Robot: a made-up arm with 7 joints. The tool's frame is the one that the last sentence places.
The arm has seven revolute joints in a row. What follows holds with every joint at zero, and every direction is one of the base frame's.
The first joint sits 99 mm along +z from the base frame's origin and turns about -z.
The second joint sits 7 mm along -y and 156 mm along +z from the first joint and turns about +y.
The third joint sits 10 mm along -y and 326 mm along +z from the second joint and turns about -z.
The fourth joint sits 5 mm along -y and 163 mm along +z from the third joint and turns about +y.
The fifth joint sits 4 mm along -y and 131 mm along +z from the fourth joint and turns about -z.
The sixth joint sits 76 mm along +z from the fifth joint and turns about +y.
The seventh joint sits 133 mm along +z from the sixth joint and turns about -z.
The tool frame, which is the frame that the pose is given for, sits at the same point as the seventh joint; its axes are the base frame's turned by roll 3.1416, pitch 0 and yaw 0 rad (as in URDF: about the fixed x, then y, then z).
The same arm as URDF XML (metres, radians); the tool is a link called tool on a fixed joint. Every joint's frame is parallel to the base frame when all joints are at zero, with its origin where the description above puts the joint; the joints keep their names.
<robot name="arm">
<link name="base"/>
<link name="link1"/>
<link name="link2"/>
<link name="link3"/>
<link name="link4"/>
<link name="link5"/>
<link name="link6"/>
<link name="link7"/>
<link name="tool"/>
<joint name="joint 1" type="continuous"><parent link="base"/><child link="link1"/><origin xyz="0 0 0.099"/><axis xyz="0 0 -1"/></joint>
<joint name="joint 2" type="continuous"><parent link="link1"/><child link="link2"/><origin xyz="0 -0.007 0.156"/><axis xyz="0 1 0"/></joint>
<joint name="joint 3" type="continuous"><parent link="link2"/><child link="link3"/><origin xyz="0 -0.01 0.326"/><axis xyz="0 0 -1"/></joint>
<joint name="joint 4" type="continuous"><parent link="link3"/><child link="link4"/><origin xyz="0 -0.005 0.163"/><axis xyz="0 1 0"/></joint>
<joint name="joint 5" type="continuous"><parent link="link4"/><child link="link5"/><origin xyz="0 -0.004 0.131"/><axis xyz="0 0 -1"/></joint>
<joint name="joint 6" type="continuous"><parent link="link5"/><child link="link6"/><origin xyz="0 0 0.076"/><axis xyz="0 1 0"/></joint>
<joint name="joint 7" type="continuous"><parent link="link6"/><child link="link7"/><origin xyz="0 0 0.133"/><axis xyz="0 0 -1"/></joint>
<joint name="tool_fixed" type="fixed"><parent link="link7"/><child link="tool"/><origin xyz="0 0 0" rpy="-3.1416 0 0"/></joint>
</robot>

